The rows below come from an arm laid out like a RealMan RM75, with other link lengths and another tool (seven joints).
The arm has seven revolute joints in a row. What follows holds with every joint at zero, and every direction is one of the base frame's. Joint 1 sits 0.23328 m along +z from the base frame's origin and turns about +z. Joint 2 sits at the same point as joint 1 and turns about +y. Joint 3 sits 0.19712 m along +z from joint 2 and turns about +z. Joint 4 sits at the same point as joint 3 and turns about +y. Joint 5 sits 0.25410 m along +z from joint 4 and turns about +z. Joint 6 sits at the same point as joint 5 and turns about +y. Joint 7 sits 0.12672 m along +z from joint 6 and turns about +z. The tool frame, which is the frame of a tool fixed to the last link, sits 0.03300 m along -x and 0.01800 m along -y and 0.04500 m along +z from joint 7; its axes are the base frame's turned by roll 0.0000, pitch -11.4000 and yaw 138.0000 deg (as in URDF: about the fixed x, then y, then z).
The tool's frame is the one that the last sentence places.
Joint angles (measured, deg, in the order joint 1, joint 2, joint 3, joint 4, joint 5, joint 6, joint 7), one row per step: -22.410 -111.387 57.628 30.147 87.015 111.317 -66.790; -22.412 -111.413 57.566 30.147 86.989 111.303 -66.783; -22.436 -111.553 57.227 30.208 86.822 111.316 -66.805; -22.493 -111.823 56.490 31.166 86.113 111.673 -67.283; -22.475 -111.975 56.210 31.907 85.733 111.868 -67.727; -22.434 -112.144 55.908 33.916 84.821 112.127 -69.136; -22.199 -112.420 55.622 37.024 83.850 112.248 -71.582; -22.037 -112.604 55.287 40.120 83.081 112.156 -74.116; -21.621 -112.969 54.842 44.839 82.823 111.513 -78.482; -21.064 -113.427 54.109 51.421 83.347 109.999 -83.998; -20.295 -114.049 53.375 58.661 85.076 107.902 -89.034; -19.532 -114.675 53.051 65.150 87.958 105.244 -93.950
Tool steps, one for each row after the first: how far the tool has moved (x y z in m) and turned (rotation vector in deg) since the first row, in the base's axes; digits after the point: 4 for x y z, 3 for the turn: 0.0001 0.0002 0.0001 0.073 -0.057 0.027; 0.0010 0.0011 0.0006 0.431 -0.416 0.096; 0.0057 0.0045 0.0048 1.370 -1.328 -0.314; 0.0084 0.0063 0.0072 1.739 -1.716 -0.588; 0.0146 0.0105 0.0134 2.334 -2.177 -1.216; 0.0224 0.0154 0.0216 2.728 -2.395 -1.760; 0.0299 0.0203 0.0299 3.096 -2.306 -2.162; 0.0388 0.0258 0.0403 2.963 -1.358 -1.876; 0.0494 0.0334 0.0543 3.395 0.921 -1.143; 0.0586 0.0403 0.0681 4.635 4.429 -0.116; 0.0640 0.0461 0.0782 5.693 8.638 2.173
